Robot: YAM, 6 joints.
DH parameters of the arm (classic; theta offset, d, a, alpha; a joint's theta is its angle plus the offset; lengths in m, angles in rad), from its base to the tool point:
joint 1: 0 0.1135 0.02 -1.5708
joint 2: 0 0 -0.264 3.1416
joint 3: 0.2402 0 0.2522 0
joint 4: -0.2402 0 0.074 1.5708
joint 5: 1.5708 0 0 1.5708
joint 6: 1.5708 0.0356 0 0
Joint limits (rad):
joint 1: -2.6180..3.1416
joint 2: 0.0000..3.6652
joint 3: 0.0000..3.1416
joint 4: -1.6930..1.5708
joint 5: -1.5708..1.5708
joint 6: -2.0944..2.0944
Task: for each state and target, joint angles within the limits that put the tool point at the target. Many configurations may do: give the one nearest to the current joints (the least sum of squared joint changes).
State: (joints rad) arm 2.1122 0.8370 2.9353 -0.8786 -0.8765 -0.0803
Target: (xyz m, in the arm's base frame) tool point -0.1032 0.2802 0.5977
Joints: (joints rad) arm 1.8390 1.7857 2.6100 -0.7665 -0.7893 -0.0803
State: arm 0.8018 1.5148 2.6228 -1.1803 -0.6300 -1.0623
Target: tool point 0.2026 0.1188 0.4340
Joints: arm 0.4529 1.4692 1.8859 -1.5825 -0.5353 -1.0623
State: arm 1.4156 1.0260 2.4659 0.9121 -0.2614 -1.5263
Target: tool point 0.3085 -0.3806 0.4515
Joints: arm 2.2650 0.5830 2.7197 0.8386 -0.1810 -1.5263
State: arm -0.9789 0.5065 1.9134 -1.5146 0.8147 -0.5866
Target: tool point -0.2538 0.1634 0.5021
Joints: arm -0.6595 0.4389 2.3961 -1.1288 0.8347 -0.5866
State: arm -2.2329 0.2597 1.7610 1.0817 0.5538 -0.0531
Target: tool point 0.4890 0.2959 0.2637
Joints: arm -2.6180 0.0997 2.4999 0.7159 0.3367 -0.0531
